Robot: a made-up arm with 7 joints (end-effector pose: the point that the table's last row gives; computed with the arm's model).
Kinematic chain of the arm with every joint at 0, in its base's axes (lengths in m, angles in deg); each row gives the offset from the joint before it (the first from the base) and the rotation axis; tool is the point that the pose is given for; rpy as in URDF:
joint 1: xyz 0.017 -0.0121 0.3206 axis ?
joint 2: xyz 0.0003 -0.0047 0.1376 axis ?
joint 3: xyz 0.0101 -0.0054 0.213 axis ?
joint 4: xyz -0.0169 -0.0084 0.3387 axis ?
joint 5: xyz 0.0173 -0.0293 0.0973 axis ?
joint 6: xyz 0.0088 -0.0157 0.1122 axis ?
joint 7: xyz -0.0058 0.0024 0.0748 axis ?
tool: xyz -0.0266 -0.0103 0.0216 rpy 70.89 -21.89 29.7
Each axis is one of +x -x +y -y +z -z.
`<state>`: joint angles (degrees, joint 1 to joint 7).
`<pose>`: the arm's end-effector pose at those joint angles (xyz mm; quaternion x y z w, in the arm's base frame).
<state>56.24 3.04 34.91 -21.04 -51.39 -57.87 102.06</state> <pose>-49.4 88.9 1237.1 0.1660 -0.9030 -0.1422 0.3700</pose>
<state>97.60 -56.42 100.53 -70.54 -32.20 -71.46 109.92</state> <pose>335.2 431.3 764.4 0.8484 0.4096 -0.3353 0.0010</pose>
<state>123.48 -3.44 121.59 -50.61 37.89 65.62 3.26</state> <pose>204.6 -102.5 1240.4 0.5188 0.6285 0.5132 0.2691</pose>
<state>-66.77 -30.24 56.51 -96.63 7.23 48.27 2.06</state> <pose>-379.0 -375.2 855.0 0.5595 -0.4901 0.5110 0.4309</pose>
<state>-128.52 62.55 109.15 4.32 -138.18 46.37 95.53</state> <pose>-474.9 561.8 826.8 -0.3367 0.2939 0.5858 0.6761</pose>
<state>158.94 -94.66 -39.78 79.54 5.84 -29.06 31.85</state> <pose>682.5 117.8 628.9 -0.3351 -0.2658 -0.7304 0.5325</pose>
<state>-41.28 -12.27 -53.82 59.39 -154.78 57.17 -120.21</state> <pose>-133.5 46.8 1187.5 0.4733 -0.1011 0.5783 0.6568</pose>
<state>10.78 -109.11 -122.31 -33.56 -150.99 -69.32 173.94</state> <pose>-788.1 91.1 306.4 -0.2420 0.2416 0.4981 0.7969</pose>
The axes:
joint 1: -z
joint 2: +y
joint 3: -z
joint 4: +y
joint 5: -z
joint 6: +y
joint 7: -z

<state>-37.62 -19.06 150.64 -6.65 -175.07 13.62 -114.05</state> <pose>-161.4 -114.3 1283.4 -0.0081 -0.6445 -0.7250 0.2429</pose>
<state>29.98 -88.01 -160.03 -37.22 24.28 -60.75 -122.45</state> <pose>-637.0 305.4 718.8 0.6335 -0.3872 -0.4587 0.4882</pose>
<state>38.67 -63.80 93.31 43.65 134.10 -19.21 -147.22</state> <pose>-661.0 264.5 776.7 0.6808 -0.6385 -0.0574 0.3543</pose>
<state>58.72 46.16 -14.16 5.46 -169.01 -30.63 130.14</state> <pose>318.2 -606.8 978.8 0.9598 0.1045 -0.0184 0.2597</pose>
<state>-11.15 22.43 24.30 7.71 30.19 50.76 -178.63</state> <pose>411.2 -76.3 1158.8 -0.6561 -0.1990 -0.6709 0.2826</pose>
